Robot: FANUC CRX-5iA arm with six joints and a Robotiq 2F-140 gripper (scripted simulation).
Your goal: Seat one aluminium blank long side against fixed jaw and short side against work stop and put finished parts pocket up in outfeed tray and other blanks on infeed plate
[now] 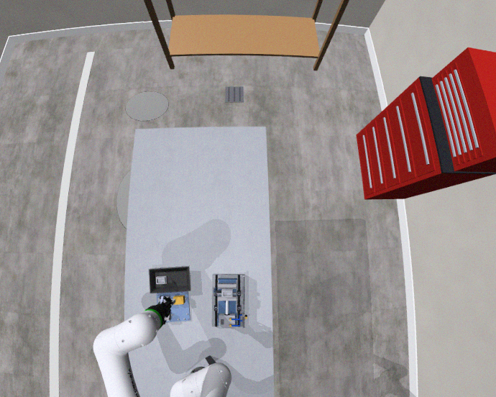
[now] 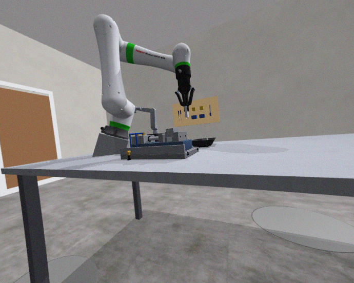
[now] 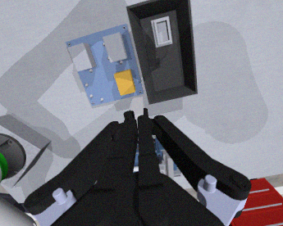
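My gripper is now 8 cm short of the black work stop rod, 21 cm to the left of it and 13 cm above it. From my hand the other things lie so: blue infeed plate (10 cm behind, 3 cm to the left, 22 cm below); then hose-end block (8 cm behind, 29 cm to the right, 14 cm below); then brass blank (4 cm behind, 20 cm below).
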